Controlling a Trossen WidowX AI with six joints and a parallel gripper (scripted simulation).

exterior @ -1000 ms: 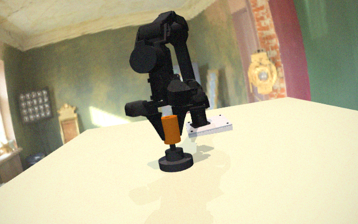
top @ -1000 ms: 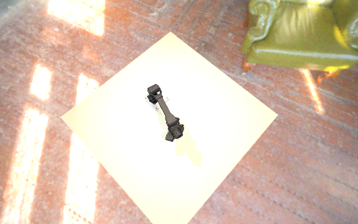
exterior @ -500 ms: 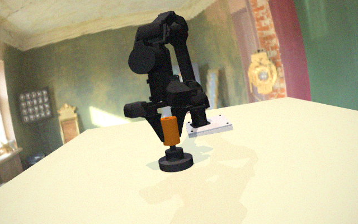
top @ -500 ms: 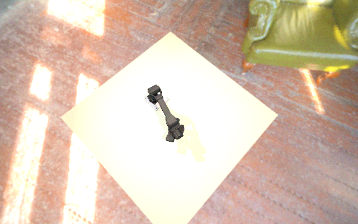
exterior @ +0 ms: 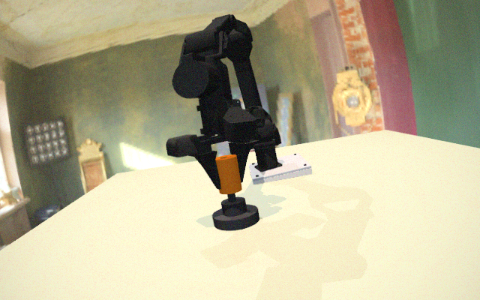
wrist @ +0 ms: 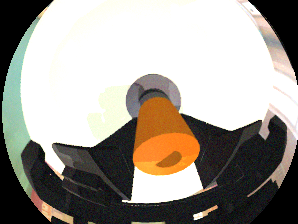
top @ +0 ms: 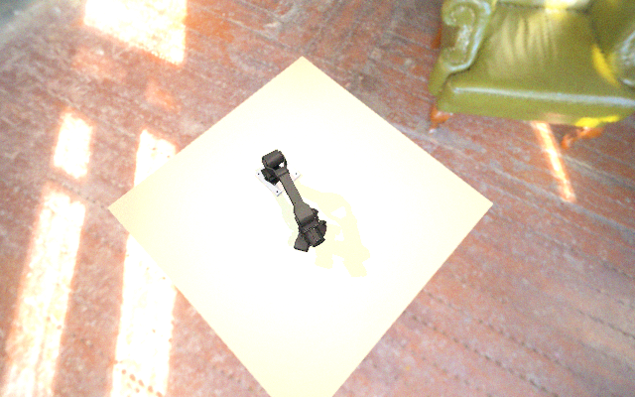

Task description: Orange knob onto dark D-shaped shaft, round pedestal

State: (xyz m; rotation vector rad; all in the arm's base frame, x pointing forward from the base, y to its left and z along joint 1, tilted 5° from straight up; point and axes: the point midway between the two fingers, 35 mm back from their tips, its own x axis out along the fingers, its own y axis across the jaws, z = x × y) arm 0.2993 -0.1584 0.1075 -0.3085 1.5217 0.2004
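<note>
My gripper tip is now 2 cm below the orange knob. Also, from my gripper tip: dark pedestal (4 cm below).
</note>
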